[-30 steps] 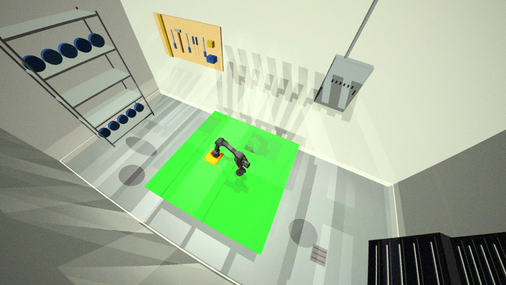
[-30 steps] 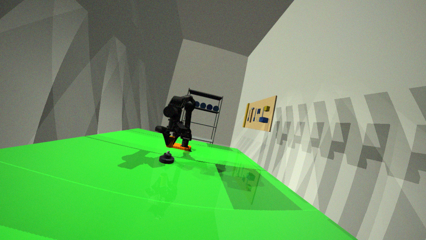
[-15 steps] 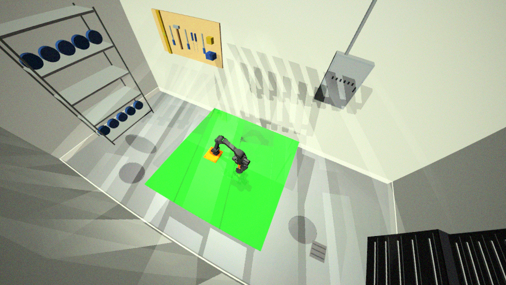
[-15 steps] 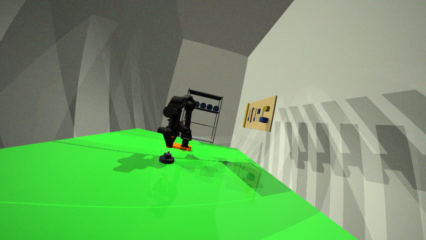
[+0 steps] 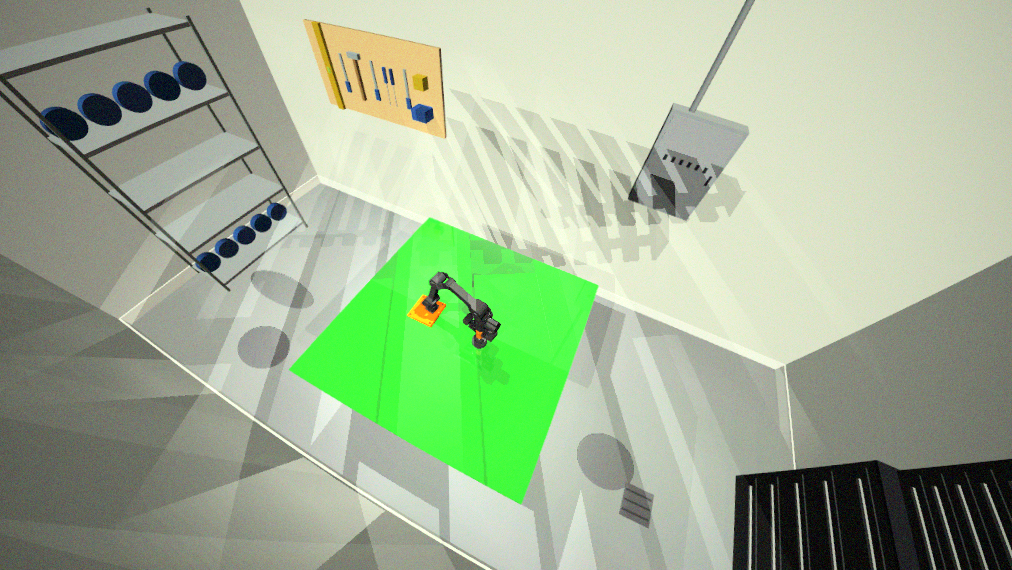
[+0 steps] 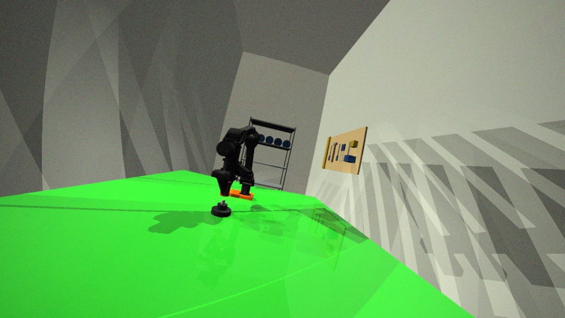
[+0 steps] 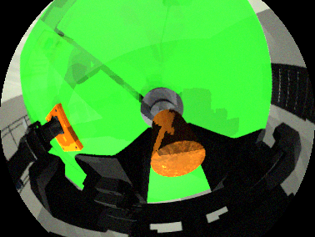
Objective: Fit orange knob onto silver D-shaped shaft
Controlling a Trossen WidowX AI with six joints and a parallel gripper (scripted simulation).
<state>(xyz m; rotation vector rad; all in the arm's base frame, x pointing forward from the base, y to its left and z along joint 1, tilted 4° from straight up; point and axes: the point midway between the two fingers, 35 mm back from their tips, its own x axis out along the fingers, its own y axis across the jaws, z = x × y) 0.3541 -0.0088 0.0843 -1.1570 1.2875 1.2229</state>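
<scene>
The dark round pedestal is 60 mm below my gripper tip. Also, from my gripper tip: orange knob (30 mm above).
</scene>
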